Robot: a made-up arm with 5 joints.
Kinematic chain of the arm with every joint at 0, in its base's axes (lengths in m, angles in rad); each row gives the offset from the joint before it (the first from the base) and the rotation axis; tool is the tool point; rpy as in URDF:
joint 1: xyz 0 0 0.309 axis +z
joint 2: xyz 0 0 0 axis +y
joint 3: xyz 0.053 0 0.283 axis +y
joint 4: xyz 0.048 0 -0.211 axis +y
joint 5: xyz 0.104 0 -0.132 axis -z
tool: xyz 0 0 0 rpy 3.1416 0 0
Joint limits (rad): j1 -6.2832..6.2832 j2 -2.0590..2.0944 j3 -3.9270..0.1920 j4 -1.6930..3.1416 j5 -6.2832..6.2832
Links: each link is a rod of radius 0.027 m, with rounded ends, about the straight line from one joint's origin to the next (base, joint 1, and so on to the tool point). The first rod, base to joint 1, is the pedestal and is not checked.
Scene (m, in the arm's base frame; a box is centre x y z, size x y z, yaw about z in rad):
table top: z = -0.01
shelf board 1: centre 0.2 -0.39 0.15 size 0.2 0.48 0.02 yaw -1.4
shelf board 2: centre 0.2 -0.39 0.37 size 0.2 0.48 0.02 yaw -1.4
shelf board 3: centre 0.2 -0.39 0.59 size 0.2 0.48 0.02 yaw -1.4
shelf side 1: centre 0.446 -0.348 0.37 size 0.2 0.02 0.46 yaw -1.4
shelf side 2: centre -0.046 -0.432 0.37 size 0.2 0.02 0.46 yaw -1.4
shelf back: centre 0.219 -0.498 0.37 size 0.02 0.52 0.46 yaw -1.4
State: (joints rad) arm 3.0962 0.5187 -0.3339 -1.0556 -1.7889
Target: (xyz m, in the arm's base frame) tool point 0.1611 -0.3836 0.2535
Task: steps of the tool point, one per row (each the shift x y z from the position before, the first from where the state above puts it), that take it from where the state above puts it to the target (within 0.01 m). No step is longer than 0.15 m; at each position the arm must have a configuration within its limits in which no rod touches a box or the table.
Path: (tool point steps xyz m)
1: 0.0386 -0.0935 -0.0368
2: 0.0652 -0.0684 -0.0310
3: 0.0791 -0.0361 -0.0241
4: 0.0786 -0.0027 -0.0162
5: 0.0495 -0.0300 0.0125
6: 0.0583 -0.0153 0.0134
7: 0.0625 0.0019 0.0141
8: 0.0613 0.0199 0.0148
9: 0.0180 -0.0602 -0.0040
10: 0.0102 -0.0591 0.0001
11: 0.0021 -0.0566 0.0039

